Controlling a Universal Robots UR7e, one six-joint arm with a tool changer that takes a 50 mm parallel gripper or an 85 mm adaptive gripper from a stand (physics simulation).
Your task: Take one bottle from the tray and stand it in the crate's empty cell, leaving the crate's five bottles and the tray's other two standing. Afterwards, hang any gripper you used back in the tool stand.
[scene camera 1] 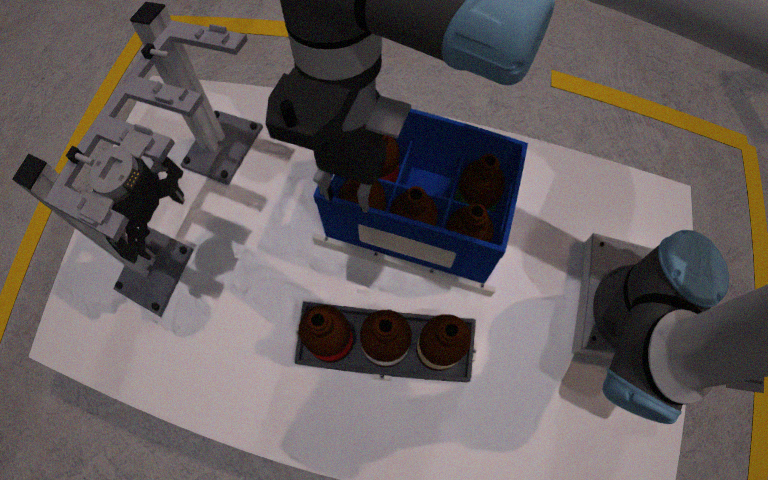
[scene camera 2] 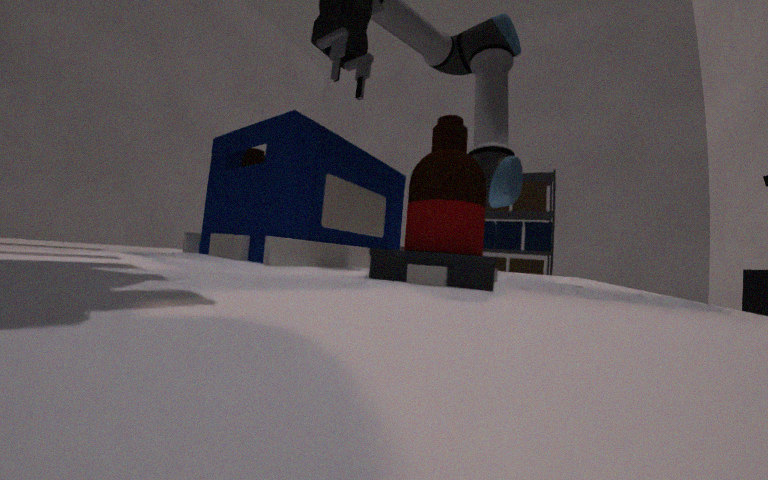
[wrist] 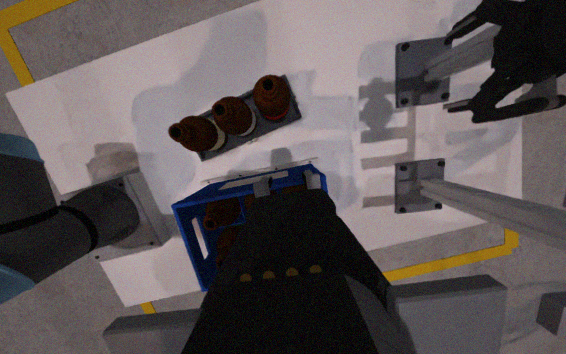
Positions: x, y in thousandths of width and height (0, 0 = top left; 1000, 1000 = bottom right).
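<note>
Scene camera 2 shows a red-labelled bottle (scene camera 2: 581, 424). There's a black adaptive gripper (scene camera 1: 158, 378), which is out of frame in scene camera 2. Scene camera 1 also shows a white-labelled bottle (scene camera 1: 502, 699), a cream-labelled bottle (scene camera 1: 579, 709), a white-labelled bottle (scene camera 1: 617, 459) and a tool stand (scene camera 1: 290, 295). In the wrist view you'd see the cream-labelled bottle (wrist: 345, 377) again, and the tool stand (wrist: 741, 524) too.
</note>
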